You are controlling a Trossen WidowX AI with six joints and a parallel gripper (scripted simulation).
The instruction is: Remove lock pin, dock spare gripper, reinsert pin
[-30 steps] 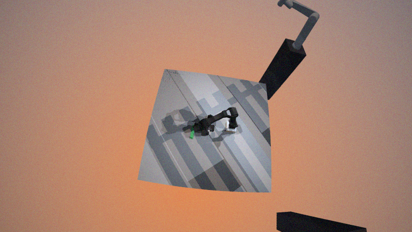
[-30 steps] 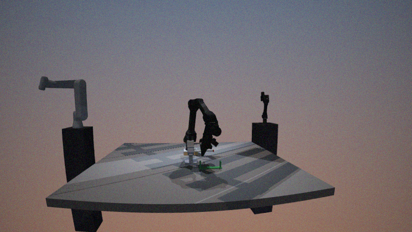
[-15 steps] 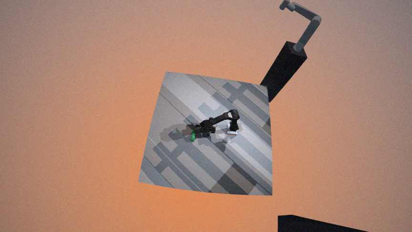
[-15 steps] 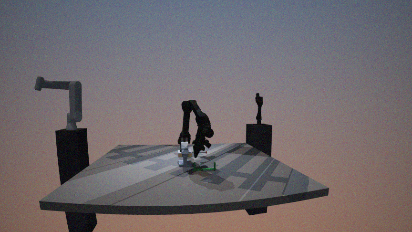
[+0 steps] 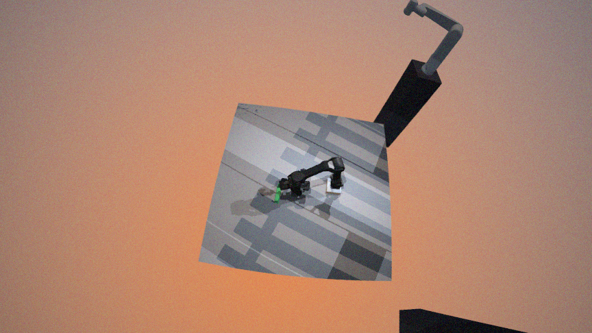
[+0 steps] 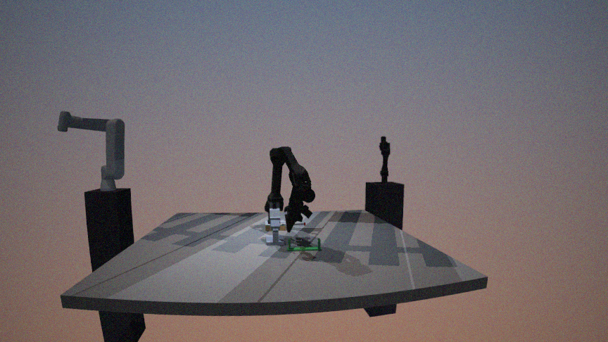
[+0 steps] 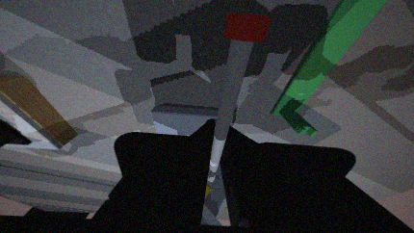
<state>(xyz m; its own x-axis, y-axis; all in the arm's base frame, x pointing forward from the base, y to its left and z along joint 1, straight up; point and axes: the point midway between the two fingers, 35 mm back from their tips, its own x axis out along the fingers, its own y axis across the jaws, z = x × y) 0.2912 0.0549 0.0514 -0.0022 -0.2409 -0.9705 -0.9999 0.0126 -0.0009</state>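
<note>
My gripper tip is 60 mm to the left of the socket and 10 mm past it. Also, from my gripper tip: green bracket 100 mm ahead, 50 mm to the left, 30 mm below; spare gripper 70 mm above, 60 mm to the right, 30 mm behind.
</note>
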